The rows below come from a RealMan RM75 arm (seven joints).
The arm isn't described. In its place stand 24 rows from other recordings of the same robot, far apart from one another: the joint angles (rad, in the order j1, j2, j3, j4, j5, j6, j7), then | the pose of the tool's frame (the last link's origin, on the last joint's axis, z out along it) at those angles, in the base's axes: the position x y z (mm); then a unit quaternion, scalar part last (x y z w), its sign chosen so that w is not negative.
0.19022, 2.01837, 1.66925, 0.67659, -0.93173, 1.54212, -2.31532 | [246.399, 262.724, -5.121, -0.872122, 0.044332, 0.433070, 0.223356]
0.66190, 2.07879, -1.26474, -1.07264, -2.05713, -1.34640, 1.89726 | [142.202, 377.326, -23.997, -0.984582, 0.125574, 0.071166, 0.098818]
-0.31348, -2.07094, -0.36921, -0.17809, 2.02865, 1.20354, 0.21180 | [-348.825, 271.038, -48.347, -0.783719, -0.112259, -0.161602, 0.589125]
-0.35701, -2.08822, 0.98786, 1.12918, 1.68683, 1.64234, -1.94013 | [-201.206, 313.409, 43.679, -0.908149, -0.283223, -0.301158, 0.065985]
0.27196, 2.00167, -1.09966, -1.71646, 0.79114, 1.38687, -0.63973 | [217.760, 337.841, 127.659, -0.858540, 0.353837, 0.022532, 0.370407]
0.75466, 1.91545, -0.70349, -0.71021, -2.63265, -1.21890, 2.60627 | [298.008, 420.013, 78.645, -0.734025, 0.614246, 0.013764, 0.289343]
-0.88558, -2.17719, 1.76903, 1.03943, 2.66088, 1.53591, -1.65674 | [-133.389, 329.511, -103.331, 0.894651, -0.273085, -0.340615, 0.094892]
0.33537, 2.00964, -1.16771, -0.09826, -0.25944, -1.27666, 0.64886 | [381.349, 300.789, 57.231, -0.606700, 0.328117, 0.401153, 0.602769]
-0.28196, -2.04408, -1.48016, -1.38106, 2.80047, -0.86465, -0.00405 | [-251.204, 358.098, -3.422, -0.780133, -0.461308, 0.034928, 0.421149]
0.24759, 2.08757, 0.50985, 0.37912, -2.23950, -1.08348, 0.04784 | [315.789, 258.279, -90.062, -0.774618, 0.262870, 0.273272, 0.506150]
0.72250, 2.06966, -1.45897, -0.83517, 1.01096, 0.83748, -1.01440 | [176.149, 419.177, -61.080, -0.941379, 0.233594, 0.020487, 0.242530]
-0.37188, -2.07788, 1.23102, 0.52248, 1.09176, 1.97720, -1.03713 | [-202.673, 251.813, 7.436, -0.822005, -0.032194, -0.567235, 0.038931]
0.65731, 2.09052, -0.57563, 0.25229, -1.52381, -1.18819, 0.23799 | [255.687, 297.642, -120.828, -0.901508, 0.131311, 0.276040, 0.306339]
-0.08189, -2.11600, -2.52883, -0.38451, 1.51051, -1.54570, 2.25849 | [-364.922, 198.774, -2.253, -0.794238, -0.303134, -0.359747, 0.384547]
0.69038, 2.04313, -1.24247, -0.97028, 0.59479, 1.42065, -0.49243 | [228.609, 374.913, -11.294, -0.851274, 0.480098, -0.139398, 0.159397]
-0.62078, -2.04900, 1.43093, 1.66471, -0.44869, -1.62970, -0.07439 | [-124.729, 358.911, 43.563, -0.811650, -0.487133, 0.085468, 0.310839]
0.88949, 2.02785, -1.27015, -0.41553, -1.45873, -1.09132, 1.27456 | [139.221, 420.454, -57.230, -0.957515, 0.092158, 0.225632, 0.154149]
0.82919, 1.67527, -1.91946, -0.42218, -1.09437, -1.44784, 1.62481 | [207.271, 375.012, 24.231, 0.971423, -0.209027, -0.104170, 0.042353]
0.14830, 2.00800, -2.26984, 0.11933, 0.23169, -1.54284, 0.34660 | [398.704, 169.008, -8.246, -0.825985, 0.221702, 0.237390, 0.460698]
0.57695, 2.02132, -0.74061, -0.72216, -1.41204, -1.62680, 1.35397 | [189.177, 369.327, 83.376, -0.855716, 0.090839, 0.465047, 0.207920]
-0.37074, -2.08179, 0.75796, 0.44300, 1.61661, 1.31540, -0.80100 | [-319.270, 306.195, -15.101, -0.898439, -0.146382, -0.248994, 0.330729]
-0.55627, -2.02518, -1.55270, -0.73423, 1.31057, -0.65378, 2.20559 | [-211.671, 405.327, -50.736, -0.935310, 0.027715, -0.091612, 0.340638]
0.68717, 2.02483, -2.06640, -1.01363, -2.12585, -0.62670, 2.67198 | [141.851, 360.944, -129.269, -0.946470, 0.254252, -0.001821, 0.198862]
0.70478, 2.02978, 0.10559, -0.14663, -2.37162, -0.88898, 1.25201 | [324.319, 382.341, -34.191, -0.800600, 0.440924, 0.211422, 0.346303]
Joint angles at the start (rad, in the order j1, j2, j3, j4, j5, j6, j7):
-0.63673 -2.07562 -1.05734 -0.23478 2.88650 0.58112 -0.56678
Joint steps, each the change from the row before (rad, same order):
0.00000 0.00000 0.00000 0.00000 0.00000 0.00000 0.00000
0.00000 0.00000 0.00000 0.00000 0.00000 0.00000 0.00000
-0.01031 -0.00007 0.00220 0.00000 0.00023 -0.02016 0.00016
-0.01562 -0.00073 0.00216 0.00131 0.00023 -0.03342 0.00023
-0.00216 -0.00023 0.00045 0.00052 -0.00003 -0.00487 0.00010
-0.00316 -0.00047 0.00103 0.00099 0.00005 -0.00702 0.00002
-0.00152 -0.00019 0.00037 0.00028 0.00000 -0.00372 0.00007
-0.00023 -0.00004 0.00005 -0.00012 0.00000 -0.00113 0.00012
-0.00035 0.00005 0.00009 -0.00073 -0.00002 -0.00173 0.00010
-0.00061 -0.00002 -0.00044 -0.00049 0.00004 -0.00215 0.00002
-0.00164 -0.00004 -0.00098 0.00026 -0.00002 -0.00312 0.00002
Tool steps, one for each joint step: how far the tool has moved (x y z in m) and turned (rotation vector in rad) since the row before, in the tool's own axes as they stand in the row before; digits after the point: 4 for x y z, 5 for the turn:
0.0000 0.0000 0.0000 0.00000 0.00000 0.00000
0.0000 0.0000 0.0000 0.00000 0.00000 0.00000
0.0012 0.0006 0.0025 0.00298 -0.01217 0.00737
0.0012 0.0006 0.0036 0.00750 -0.02119 0.01016
0.0000 0.0001 0.0005 0.00128 -0.00343 0.00150
0.0000 0.0002 0.0007 0.00165 -0.00528 0.00238
0.0000 0.0001 0.0003 0.00095 -0.00263 0.00110
0.0000 0.0000 0.0001 0.00033 -0.00076 0.00024
0.0001 0.0001 0.0001 0.00020 -0.00077 0.00028
0.0001 0.0000 0.0002 0.00065 -0.00095 -0.00001
0.0003 -0.0001 0.0004 0.00139 -0.00145 0.00019

